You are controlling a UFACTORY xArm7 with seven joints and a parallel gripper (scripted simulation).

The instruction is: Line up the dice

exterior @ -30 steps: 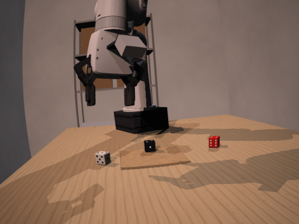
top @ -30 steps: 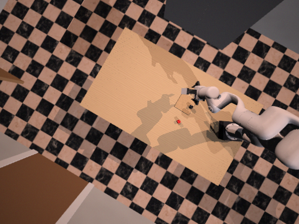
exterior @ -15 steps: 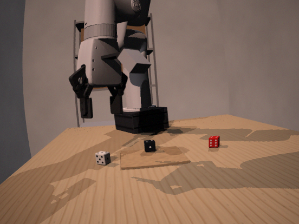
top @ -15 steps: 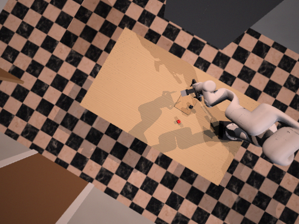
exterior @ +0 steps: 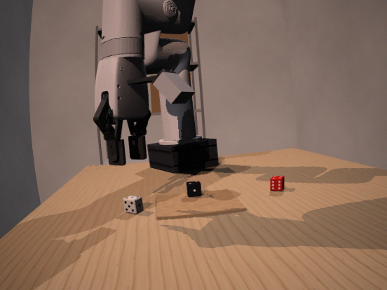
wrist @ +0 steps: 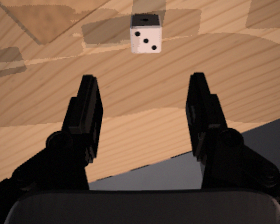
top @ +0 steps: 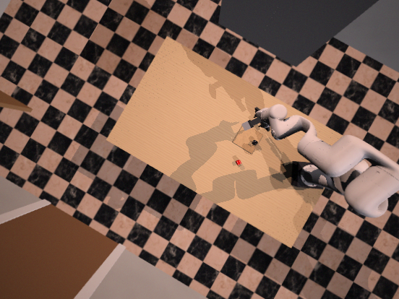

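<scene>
Right now the white die is 9 cm below my hand. Also, from my hand: thin mat: 1 cm behind, 11 cm to the left, 10 cm below; then red die: 1 cm behind, 27 cm to the left, 9 cm below; then black die: 5 cm behind, 12 cm to the left, 9 cm below.
</scene>
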